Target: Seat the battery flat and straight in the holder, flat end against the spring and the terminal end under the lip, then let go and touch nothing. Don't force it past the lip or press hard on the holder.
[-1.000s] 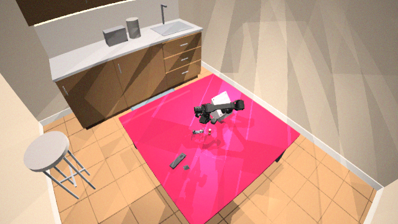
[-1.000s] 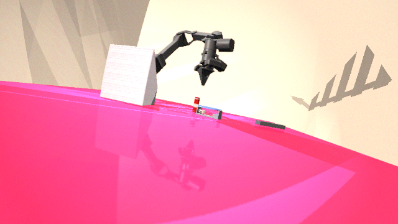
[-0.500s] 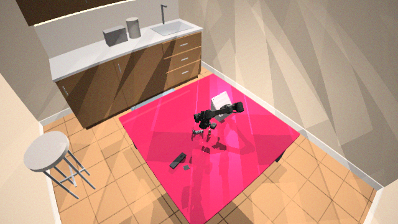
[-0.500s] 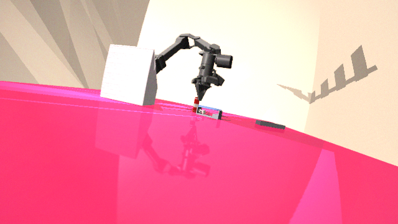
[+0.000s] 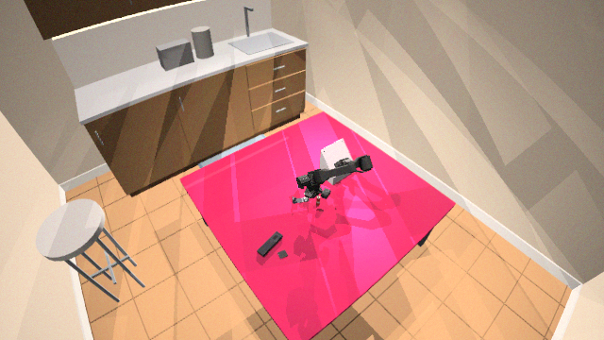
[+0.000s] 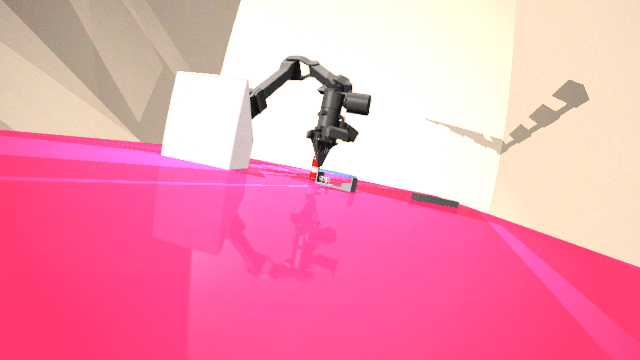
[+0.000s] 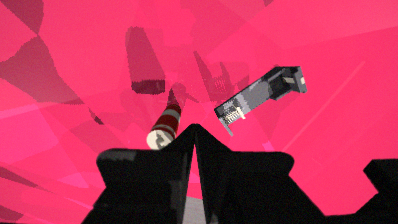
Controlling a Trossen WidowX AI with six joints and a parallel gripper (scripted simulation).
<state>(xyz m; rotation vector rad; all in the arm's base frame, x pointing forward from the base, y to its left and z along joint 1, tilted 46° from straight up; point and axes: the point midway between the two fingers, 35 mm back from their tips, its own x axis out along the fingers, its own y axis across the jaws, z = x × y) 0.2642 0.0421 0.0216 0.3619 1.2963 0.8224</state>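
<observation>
My gripper tip is now 10 mm past the battery, 30 mm to the right of it and 10 mm above it.
</observation>
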